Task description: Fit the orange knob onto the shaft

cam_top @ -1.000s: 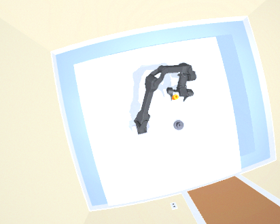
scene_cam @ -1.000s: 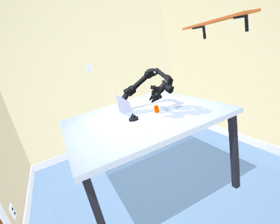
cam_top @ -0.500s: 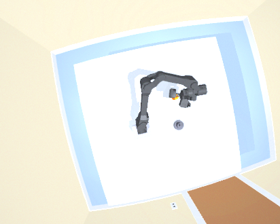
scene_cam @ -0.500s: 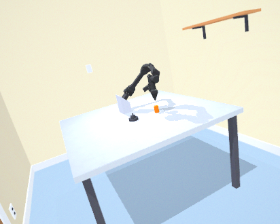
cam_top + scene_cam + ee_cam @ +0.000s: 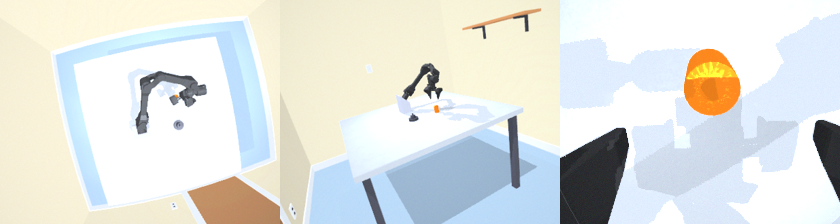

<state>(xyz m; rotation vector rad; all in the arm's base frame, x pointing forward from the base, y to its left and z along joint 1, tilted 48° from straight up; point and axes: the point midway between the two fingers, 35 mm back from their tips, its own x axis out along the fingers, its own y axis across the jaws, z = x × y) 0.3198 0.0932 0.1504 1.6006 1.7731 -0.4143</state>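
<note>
Now: gripper tip 90 mm above the orange knob. Also, from my gripper tip: pedestal (230 mm to the right, 90 mm below, 10 mm behind).
</note>
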